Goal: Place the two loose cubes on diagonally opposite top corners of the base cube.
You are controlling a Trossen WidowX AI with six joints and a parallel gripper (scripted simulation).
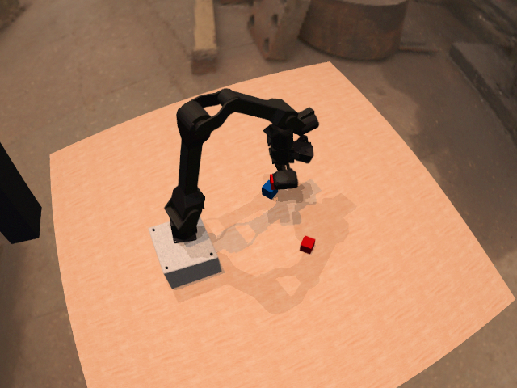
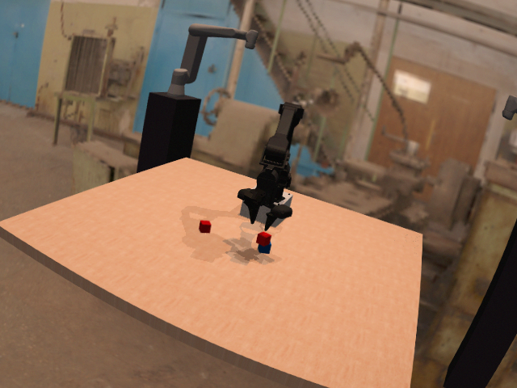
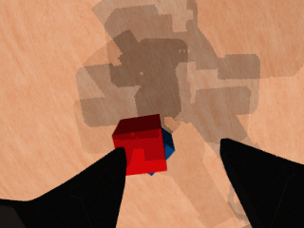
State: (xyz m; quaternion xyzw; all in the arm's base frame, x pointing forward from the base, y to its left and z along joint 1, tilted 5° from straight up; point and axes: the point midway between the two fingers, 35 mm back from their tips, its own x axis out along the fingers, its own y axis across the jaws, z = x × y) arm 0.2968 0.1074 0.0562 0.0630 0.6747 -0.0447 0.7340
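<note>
The blue base cube lies 7 cm below my gripper tip, 3 cm behind it and 2 cm to the left of it.
</note>
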